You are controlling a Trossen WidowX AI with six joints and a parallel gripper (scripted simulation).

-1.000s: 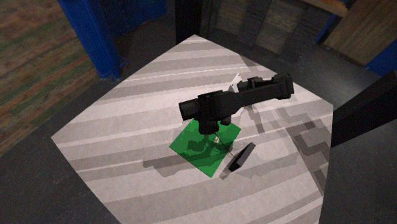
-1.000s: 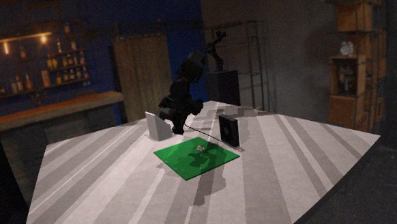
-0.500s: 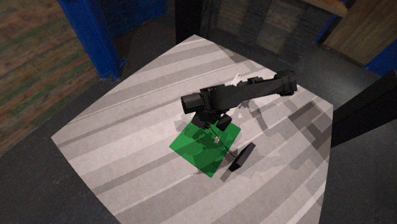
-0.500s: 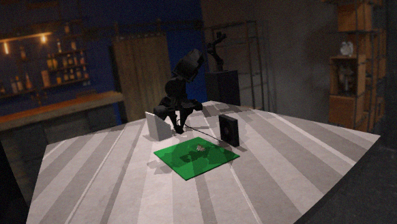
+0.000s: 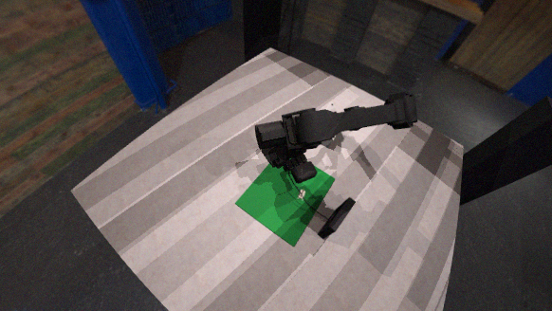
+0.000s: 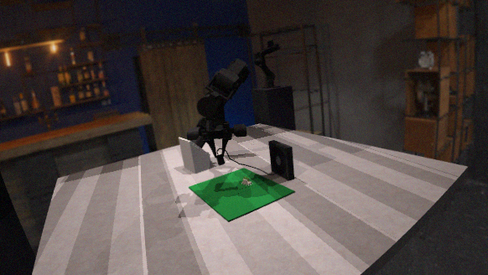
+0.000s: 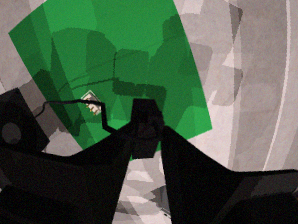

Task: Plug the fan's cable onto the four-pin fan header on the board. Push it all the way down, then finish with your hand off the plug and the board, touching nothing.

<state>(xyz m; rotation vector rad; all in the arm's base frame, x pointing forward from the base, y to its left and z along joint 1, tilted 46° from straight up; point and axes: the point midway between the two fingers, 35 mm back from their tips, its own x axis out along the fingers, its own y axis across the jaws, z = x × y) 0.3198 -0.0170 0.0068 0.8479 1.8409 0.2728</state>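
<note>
My gripper tip is 2 cm short of the green board, 4 cm to the right of it and 14 cm above it. Round my gripper tip: white four-pin header: 8 cm to the left, 12 cm below; then black fan: 2 cm ahead, 21 cm to the left, 7 cm below; then black plug: 1 cm behind, 1 cm to the left, 1 cm below.
</note>
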